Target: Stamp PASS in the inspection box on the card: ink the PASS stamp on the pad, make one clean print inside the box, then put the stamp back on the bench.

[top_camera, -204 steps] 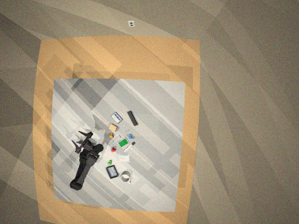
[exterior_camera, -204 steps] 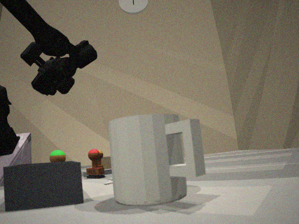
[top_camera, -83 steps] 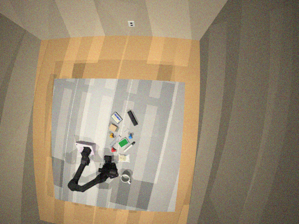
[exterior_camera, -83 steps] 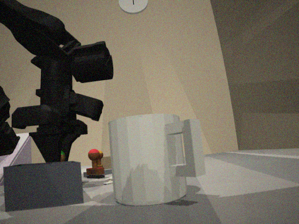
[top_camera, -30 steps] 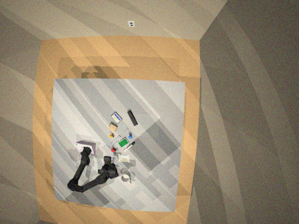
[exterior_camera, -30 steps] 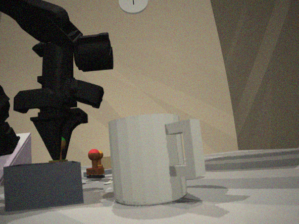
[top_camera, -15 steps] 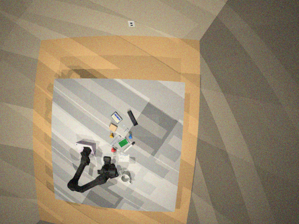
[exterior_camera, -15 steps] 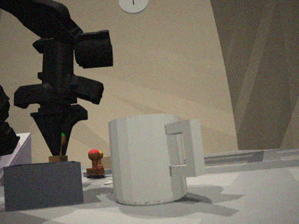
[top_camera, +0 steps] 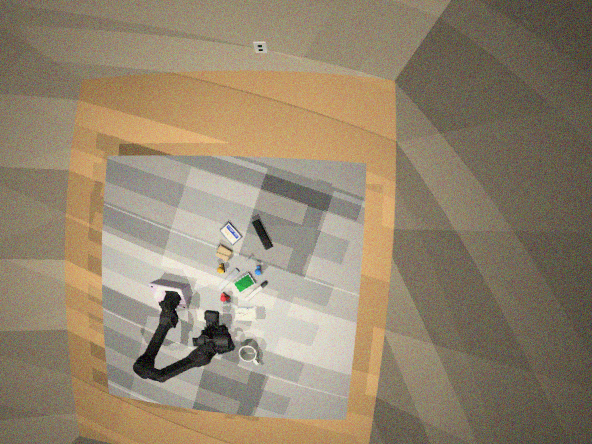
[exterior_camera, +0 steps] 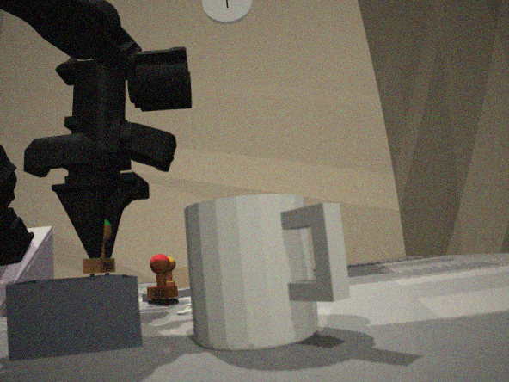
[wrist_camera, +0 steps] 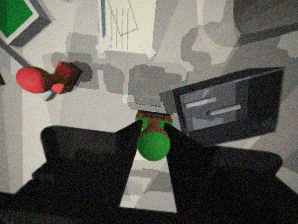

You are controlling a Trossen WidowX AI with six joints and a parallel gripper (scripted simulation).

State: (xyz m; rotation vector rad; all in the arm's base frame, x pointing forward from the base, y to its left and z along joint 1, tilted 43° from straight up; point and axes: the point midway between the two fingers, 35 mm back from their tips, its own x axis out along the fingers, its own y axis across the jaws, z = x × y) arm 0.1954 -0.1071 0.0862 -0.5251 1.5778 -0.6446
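My gripper tip is 12 cm short of the green ink pad, 19 cm to the right of it and 6 cm above it. Also, from my gripper tip: red-knobbed stamp 3 cm ahead, 13 cm to the left, 4 cm below; cream card 13 cm ahead, 5 cm to the left, 6 cm below; white mug 15 cm ahead, 13 cm to the right, 3 cm below.
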